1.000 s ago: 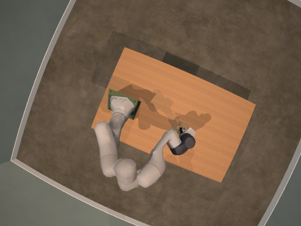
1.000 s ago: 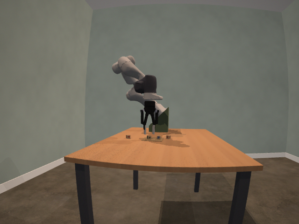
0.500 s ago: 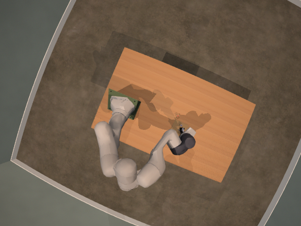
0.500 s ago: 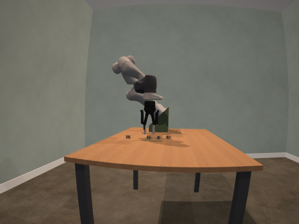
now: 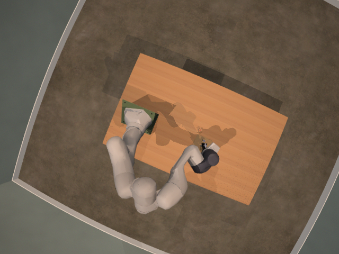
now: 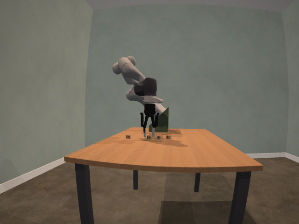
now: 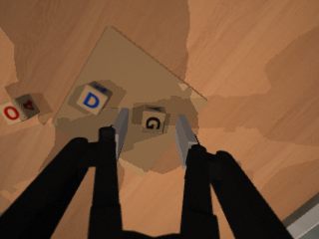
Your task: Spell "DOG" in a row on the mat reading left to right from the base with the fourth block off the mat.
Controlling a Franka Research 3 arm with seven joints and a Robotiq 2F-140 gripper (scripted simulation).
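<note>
The G block lies 3 cm below my hand. From my hand the other things lie so: mat: 1 cm behind, 3 cm to the left, 5 cm below.
</note>
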